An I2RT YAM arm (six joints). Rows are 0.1 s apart.
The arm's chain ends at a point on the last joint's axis. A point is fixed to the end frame.
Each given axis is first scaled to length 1.
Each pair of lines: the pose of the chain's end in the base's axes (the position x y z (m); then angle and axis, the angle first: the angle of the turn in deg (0 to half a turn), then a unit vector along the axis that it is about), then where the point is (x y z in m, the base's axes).
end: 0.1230, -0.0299, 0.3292, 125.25, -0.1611, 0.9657, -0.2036
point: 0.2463 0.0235 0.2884
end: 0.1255, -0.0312, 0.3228, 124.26, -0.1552, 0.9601, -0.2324
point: 0.2514 0.0173 0.2838
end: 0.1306, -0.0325, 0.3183, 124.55, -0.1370, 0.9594, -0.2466
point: 0.2586 0.0106 0.2797
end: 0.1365, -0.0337, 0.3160, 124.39, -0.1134, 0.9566, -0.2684
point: 0.2672 0.0021 0.2793
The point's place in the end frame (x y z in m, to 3 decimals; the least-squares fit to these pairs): -0.058 0.056 0.115
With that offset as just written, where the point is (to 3 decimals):
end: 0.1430, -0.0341, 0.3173, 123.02, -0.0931, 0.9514, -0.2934
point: 0.277 -0.005 0.285
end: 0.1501, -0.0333, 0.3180, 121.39, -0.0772, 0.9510, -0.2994
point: 0.285 -0.006 0.291
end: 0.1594, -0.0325, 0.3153, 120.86, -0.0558, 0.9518, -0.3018
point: 0.296 -0.009 0.291
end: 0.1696, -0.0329, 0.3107, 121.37, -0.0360, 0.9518, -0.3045
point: 0.307 -0.014 0.287
